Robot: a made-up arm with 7 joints.
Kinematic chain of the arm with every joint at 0, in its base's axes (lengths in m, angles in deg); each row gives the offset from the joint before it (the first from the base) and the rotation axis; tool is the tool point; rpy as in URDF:
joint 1: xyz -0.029 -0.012 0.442 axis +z
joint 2: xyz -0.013 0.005 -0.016 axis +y
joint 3: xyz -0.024 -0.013 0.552 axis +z
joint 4: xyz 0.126 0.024 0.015 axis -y
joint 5: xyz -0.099 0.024 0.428 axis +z
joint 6: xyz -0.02 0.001 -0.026 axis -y
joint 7: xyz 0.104 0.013 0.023 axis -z
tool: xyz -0.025 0.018 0 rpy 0.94 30.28 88.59
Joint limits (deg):
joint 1: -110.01..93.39
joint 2: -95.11..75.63
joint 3: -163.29..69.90
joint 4: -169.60..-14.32
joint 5: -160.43..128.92
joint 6: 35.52..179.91
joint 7: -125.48..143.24
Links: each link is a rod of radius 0.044 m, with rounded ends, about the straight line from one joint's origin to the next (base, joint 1, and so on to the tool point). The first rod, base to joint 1, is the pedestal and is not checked.
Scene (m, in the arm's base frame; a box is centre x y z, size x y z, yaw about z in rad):
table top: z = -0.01
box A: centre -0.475 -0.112 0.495 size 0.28 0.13 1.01 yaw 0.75
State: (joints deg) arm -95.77 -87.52 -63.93 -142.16 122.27 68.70 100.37
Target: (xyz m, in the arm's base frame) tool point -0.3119 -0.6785 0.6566
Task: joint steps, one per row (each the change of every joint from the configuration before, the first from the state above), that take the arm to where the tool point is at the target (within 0.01 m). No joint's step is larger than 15 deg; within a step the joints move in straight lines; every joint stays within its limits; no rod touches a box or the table.
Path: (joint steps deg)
1: 5.09 -1.52 12.39 -5.49 -4.34 -6.64 8.57
2: 5.09 -1.52 12.39 -5.49 -4.33 -6.63 8.58
3: 5.09 -1.51 12.38 -5.48 -4.34 -6.64 8.57
4: 5.10 -1.52 12.39 -5.49 -4.33 -6.63 8.58
5: 5.09 -1.52 12.39 -5.49 -4.34 -6.64 8.57
6: -1.51 14.34 -4.42 6.33 2.40 3.56 -4.93
7: -1.51 14.35 -4.43 6.33 2.40 3.56 -4.93
8: -1.50 14.34 -4.42 6.33 2.40 3.57 -4.93
9: -1.51 14.34 -4.42 6.32 2.40 3.56 -4.93
10: -1.51 14.35 -4.42 6.33 2.39 3.56 -4.93
11: -1.50 14.34 -4.43 6.33 2.40 3.56 -4.92
12: -1.51 14.34 -4.42 6.33 2.40 3.57 -4.93
13: -1.51 14.35 -4.42 6.33 2.40 3.56 -4.93

